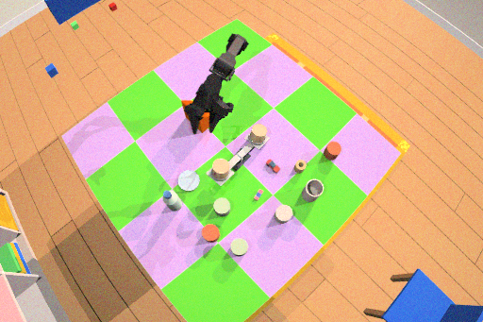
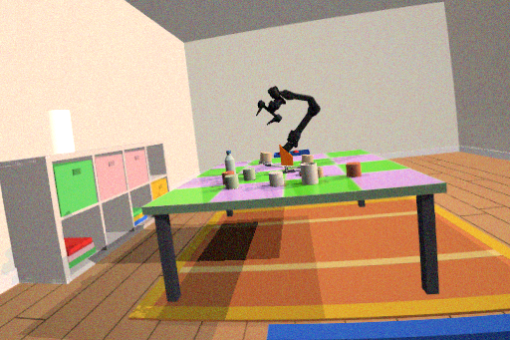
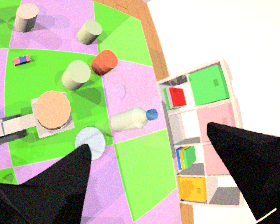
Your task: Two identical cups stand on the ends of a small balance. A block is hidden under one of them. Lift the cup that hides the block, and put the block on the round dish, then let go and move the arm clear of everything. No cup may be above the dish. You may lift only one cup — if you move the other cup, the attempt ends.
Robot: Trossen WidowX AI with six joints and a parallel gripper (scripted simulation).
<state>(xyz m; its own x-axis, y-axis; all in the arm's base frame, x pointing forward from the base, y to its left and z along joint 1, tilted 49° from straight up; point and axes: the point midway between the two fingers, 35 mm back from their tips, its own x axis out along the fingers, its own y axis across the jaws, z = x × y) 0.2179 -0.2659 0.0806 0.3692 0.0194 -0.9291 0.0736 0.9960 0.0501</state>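
Right now the tan cup is 5 cm ahead of my gripper tip, 28 cm to the left of it and 28 cm below it. Also, from my gripper tip: grey block 5 cm ahead, 26 cm to the left, 30 cm below; then round dish 2 cm behind, 12 cm to the right, 34 cm below; then small grey balance 7 cm ahead, 12 cm to the left, 32 cm below.
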